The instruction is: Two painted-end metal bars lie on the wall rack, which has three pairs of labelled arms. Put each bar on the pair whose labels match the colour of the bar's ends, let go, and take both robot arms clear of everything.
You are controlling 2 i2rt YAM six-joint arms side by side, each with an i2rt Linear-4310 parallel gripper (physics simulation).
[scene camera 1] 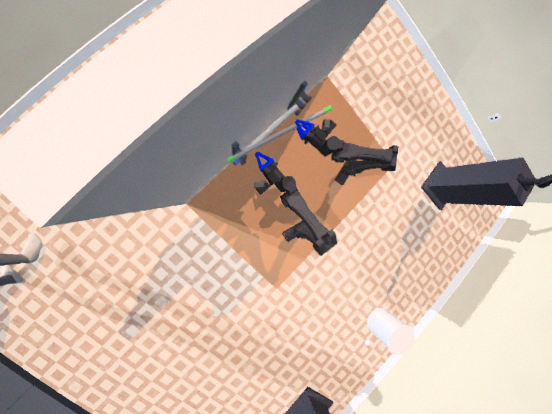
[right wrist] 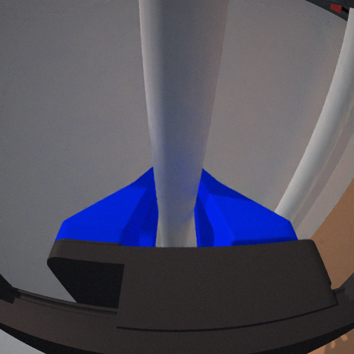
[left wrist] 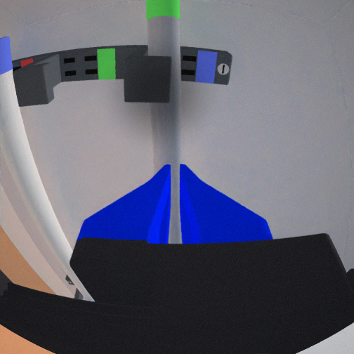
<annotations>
same spot on grey wall: (right wrist: 81, 133) = (scene camera 1: 278, 98)
</annotations>
